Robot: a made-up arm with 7 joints. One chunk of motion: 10 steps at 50 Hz.
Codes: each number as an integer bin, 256 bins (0 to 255) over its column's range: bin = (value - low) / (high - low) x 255, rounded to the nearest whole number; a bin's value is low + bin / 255 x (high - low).
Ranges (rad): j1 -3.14..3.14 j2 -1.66..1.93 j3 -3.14..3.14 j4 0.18..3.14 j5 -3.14..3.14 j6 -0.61..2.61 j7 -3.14..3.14
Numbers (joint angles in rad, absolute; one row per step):
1: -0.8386 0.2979 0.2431 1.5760 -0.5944 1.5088 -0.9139
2: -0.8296 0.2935 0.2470 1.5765 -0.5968 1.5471 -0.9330
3: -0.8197 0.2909 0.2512 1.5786 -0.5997 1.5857 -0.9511
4: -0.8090 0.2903 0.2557 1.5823 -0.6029 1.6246 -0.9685
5: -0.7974 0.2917 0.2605 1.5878 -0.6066 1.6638 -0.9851
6: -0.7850 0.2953 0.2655 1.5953 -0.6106 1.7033 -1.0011
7: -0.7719 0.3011 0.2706 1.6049 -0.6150 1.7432 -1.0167
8: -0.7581 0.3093 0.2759 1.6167 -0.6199 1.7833 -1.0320
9: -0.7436 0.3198 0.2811 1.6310 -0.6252 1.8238 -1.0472
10: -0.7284 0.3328 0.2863 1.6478 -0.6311 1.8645 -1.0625
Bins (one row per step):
1: 93 139 137 120 103 168 90
2: 94 139 138 120 103 171 90
3: 94 139 138 120 103 174 89
4: 95 139 138 121 103 177 88
5: 95 139 138 121 103 180 87
6: 96 139 138 122 103 183 87
7: 96 139 138 123 103 186 86
8: 97 140 139 124 102 190 86
9: 97 141 139 125 102 193 85
10: 98 142 139 126 102 196 84

